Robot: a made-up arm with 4 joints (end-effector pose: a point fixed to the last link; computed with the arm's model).
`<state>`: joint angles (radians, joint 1 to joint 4).
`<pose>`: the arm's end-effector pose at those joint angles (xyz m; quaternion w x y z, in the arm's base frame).
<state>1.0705 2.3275 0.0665 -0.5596</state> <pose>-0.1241 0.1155 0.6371 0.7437 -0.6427 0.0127 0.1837</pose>
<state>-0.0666 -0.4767 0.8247 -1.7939</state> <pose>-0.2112 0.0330 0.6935 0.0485 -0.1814 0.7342 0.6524</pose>
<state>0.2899 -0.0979 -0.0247 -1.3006</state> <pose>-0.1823 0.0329 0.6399 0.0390 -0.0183 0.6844 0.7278</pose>
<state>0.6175 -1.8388 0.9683 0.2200</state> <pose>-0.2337 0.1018 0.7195 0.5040 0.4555 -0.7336 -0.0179</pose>
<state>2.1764 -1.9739 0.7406 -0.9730</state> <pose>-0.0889 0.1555 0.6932 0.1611 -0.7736 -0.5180 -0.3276</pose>
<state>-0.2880 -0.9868 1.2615 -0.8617</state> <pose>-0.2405 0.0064 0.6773 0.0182 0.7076 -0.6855 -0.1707</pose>
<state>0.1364 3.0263 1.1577 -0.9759</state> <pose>-0.1753 0.1553 0.6362 0.7135 -0.1308 -0.6413 0.2500</pose>
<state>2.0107 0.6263 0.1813 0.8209</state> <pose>-0.1835 0.1156 0.5448 0.2731 -0.1511 0.8558 -0.4125</pose>
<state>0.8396 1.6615 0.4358 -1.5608</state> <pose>-0.1895 0.0812 0.6077 0.5473 -0.4957 0.0966 0.6674</pose>
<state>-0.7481 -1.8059 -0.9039 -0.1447</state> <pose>-0.1392 -0.0311 0.7088 0.4871 0.0299 -0.8727 -0.0154</pose>
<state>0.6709 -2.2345 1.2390 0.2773</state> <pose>-0.2006 0.1253 0.7284 0.6317 0.4856 -0.6028 -0.0424</pose>
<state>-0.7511 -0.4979 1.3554 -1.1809</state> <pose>-0.1889 -0.0483 0.6552 0.0660 -0.8032 0.4264 0.4108</pose>
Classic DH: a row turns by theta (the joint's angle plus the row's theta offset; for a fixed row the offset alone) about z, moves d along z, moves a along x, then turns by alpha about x. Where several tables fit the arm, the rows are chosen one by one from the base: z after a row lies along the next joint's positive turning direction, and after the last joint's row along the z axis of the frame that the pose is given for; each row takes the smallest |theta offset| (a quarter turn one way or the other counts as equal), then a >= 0, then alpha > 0; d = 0 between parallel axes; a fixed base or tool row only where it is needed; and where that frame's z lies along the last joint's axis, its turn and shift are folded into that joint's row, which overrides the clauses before.
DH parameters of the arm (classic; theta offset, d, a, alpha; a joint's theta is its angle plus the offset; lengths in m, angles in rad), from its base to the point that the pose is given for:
base (fixed): -0.6356 0 -0.1615 3.1416
joint 1: 1.4488 -0.6516 0.0528 1.8494
joint 2: -1.4169 -0.084 -0.0655 -1.0788
joint 3: -1.2882 0.1142 0.0743 -0.5027
joint 4: 1.547 0.0267 0.015 -2.3509
tool (fixed): -2.4957 0.0714 0 0

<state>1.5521 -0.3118 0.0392 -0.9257</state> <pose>-0.2096 0.1495 0.6384 0.3772 0.3531 0.7196 0.4639</pose>
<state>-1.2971 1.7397 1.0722 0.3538</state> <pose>-0.1465 0.1020 0.5910 0.7847 -0.2625 -0.1174 0.5492</pose>
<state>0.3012 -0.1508 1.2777 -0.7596</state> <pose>-0.2708 0.0570 0.6149 0.3878 -0.5982 0.6718 0.2012</pose>
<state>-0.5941 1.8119 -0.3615 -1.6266</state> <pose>-0.0977 0.0898 0.6613 0.4083 0.4222 0.1860 -0.7877</pose>
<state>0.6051 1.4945 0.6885 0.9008</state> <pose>-0.1054 0.0775 0.5892 0.7829 -0.3515 0.2712 -0.4359</pose>
